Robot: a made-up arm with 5 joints. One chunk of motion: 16 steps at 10 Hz.
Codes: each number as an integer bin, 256 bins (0 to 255) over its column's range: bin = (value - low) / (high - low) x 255, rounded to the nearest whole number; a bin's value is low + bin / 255 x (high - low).
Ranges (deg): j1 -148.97..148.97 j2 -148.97..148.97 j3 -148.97..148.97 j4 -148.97..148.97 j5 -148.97..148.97
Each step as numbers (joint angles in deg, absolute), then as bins.
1 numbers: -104.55 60.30 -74.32 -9.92 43.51
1 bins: 38 179 64 119 165
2 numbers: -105.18 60.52 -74.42 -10.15 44.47
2 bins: 37 179 64 119 166
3 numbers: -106.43 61.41 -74.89 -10.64 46.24
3 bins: 36 180 63 118 167
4 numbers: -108.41 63.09 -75.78 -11.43 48.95
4 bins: 35 181 63 118 169
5 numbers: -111.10 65.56 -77.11 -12.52 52.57
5 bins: 32 184 62 117 172
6 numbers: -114.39 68.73 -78.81 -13.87 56.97
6 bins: 30 186 60 116 176
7 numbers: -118.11 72.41 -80.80 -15.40 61.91
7 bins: 26 189 58 114 180
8 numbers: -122.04 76.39 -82.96 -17.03 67.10
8 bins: 23 193 56 113 185
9 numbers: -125.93 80.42 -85.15 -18.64 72.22
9 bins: 20 196 55 112 189
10 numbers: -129.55 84.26 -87.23 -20.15 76.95
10 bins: 17 200 53 110 193
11 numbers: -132.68 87.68 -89.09 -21.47 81.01
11 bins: 14 203 51 109 197
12 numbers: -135.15 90.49 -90.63 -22.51 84.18
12 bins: 12 205 50 108 200
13 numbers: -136.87 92.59 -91.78 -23.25 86.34
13 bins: 10 207 49 108 201
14 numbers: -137.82 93.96 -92.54 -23.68 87.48
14 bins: 10 208 48 107 202
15 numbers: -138.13 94.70 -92.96 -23.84 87.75
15 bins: 9 209 48 107 203
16 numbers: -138.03 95.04 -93.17 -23.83 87.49
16 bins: 9 209 48 107 202
